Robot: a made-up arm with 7 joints.
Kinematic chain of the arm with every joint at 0, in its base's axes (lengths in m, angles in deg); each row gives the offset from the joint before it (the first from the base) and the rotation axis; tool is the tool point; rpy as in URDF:
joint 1: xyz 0 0 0.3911 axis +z
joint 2: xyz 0 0 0 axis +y
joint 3: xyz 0 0 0.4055 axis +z
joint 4: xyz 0.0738 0 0 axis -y
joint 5: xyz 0.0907 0 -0.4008 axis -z
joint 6: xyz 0 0 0 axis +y
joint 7: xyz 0.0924 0 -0.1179 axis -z
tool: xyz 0 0 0 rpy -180 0 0
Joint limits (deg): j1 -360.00..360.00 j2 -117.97..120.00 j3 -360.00..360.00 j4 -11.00..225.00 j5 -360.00..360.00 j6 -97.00..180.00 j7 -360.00..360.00
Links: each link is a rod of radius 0.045 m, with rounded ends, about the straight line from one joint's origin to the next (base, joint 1, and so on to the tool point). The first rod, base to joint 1, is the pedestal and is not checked.
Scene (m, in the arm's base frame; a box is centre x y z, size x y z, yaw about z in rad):
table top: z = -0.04
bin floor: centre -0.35 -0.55 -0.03 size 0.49 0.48 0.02 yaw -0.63
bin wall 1: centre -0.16 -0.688 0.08 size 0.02 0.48 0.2 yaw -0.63
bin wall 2: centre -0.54 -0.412 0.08 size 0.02 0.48 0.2 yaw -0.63
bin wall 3: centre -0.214 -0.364 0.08 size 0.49 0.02 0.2 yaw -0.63
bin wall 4: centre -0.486 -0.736 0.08 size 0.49 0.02 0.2 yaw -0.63
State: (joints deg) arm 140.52 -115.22 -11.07 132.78 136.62 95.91 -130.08
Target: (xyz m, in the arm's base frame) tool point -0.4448 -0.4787 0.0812
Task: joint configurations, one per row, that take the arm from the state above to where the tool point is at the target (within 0.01 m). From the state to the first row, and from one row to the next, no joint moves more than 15 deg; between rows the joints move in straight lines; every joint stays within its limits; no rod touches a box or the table.
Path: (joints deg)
1: 129.35 -109.38 -16.98 147.04 136.12 103.74 -130.08
2: 118.17 -103.55 -22.89 161.31 135.63 111.57 -130.08
3: 107.00 -97.71 -28.81 175.57 135.13 119.39 -130.08
4: 95.83 -91.87 -34.72 189.83 134.64 127.22 -130.08
5: 84.66 -86.04 -40.63 204.09 134.14 135.05 -130.08
6: 73.48 -80.20 -46.54 218.36 133.65 142.88 -130.08
7: 71.75 -91.38 -41.46 213.48 135.06 137.04 -130.08
8: 70.01 -102.56 -36.39 208.60 136.47 131.20 -130.08

